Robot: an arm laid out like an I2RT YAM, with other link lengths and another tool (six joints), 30 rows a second.
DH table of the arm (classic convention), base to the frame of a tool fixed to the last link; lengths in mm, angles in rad. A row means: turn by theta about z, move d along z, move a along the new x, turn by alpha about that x. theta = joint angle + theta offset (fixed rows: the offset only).
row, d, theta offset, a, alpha
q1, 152.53, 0, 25.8, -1.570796
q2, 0, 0, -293.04, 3.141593
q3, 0, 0.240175, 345.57, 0
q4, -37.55, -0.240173, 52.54, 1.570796
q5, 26.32, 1.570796, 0, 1.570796
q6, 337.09, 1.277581, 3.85, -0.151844
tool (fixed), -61.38, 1.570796, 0, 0
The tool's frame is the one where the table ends.
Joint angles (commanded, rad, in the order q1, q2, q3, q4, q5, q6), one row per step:
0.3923, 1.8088, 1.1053, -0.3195, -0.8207, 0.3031
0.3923, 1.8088, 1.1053, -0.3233, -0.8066, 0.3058
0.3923, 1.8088, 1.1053, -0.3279, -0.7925, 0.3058
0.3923, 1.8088, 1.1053, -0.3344, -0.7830, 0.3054
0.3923, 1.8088, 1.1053, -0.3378, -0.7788, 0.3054
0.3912, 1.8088, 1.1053, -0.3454, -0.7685, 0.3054
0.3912, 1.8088, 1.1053, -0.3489, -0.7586, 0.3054
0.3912, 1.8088, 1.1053, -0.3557, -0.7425, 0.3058
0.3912, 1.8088, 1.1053, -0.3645, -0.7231, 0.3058
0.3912, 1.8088, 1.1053, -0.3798, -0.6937, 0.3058
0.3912, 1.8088, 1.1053, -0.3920, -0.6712, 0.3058
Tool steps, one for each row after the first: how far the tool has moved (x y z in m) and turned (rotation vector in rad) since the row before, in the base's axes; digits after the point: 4 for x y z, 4 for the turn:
0.0015, -0.0024, -0.0027, -0.0124, 0.0011, -0.0089
0.0014, -0.0025, -0.0028, -0.0129, -0.0004, -0.0073
0.0002, -0.0020, -0.0022, -0.0101, 0.0026, -0.0046
0.0000, -0.0009, -0.0010, -0.0046, 0.0018, -0.0021
0.0005, -0.0027, -0.0024, -0.0111, 0.0036, -0.0063
0.0008, -0.0019, -0.0019, -0.0093, 0.0000, -0.0049
0.0011, -0.0032, -0.0032, -0.0155, 0.0013, -0.0082
0.0011, -0.0040, -0.0039, -0.0190, 0.0017, -0.0094
0.0011, -0.0064, -0.0060, -0.0297, 0.0043, -0.0140
0.0006, -0.0051, -0.0045, -0.0231, 0.0037, -0.0104

